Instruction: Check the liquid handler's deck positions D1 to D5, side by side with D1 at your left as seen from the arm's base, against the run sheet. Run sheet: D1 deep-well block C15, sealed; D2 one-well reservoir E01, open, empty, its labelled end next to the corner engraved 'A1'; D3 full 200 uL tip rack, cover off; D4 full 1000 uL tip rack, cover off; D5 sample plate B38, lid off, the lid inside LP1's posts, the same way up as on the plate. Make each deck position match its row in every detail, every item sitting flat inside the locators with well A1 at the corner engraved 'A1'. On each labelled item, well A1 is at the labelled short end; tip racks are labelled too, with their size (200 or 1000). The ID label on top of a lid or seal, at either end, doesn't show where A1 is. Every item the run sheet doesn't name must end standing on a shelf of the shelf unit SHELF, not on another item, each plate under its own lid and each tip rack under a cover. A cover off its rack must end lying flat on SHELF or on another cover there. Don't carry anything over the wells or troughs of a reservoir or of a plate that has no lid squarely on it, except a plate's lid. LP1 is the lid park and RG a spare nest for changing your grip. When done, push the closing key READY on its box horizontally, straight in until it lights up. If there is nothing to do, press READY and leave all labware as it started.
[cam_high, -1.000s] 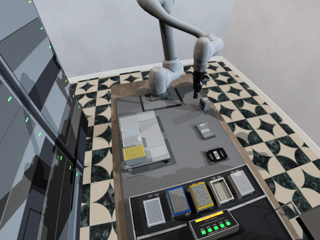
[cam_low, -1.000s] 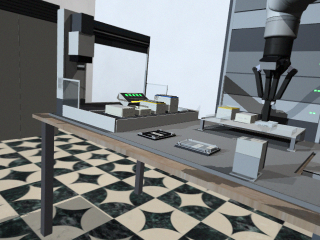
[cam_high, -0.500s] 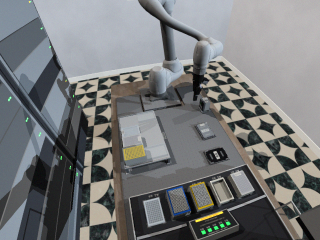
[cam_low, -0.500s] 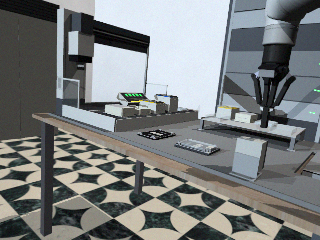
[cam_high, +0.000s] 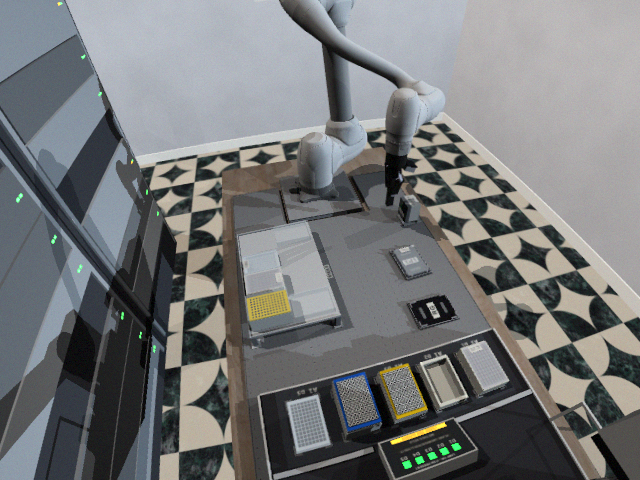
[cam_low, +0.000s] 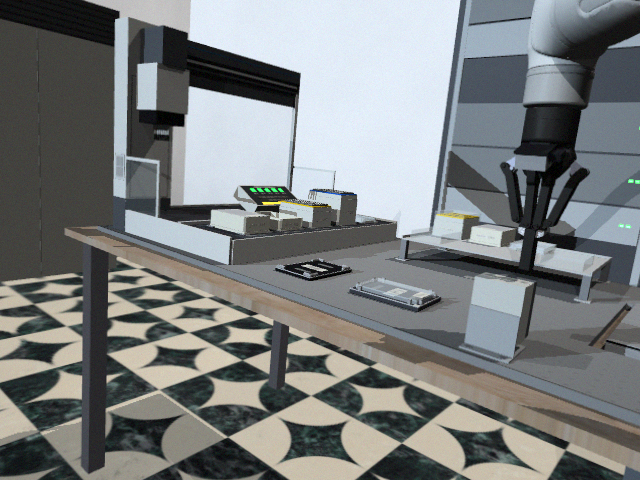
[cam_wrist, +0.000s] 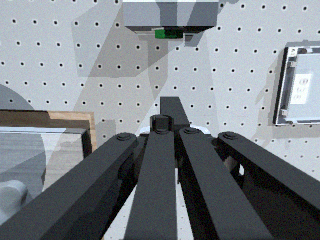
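The ready box lies 80 mm to the left of my hand, 70 mm below it and 10 mm behind it. Also, from my hand: RG nest (440 mm ahead, 140 mm below, 10 mm to the left); shelf (460 mm to the right, 200 mm ahead, 80 mm below); clear lid (220 mm ahead, 120 mm below, 20 mm to the left).
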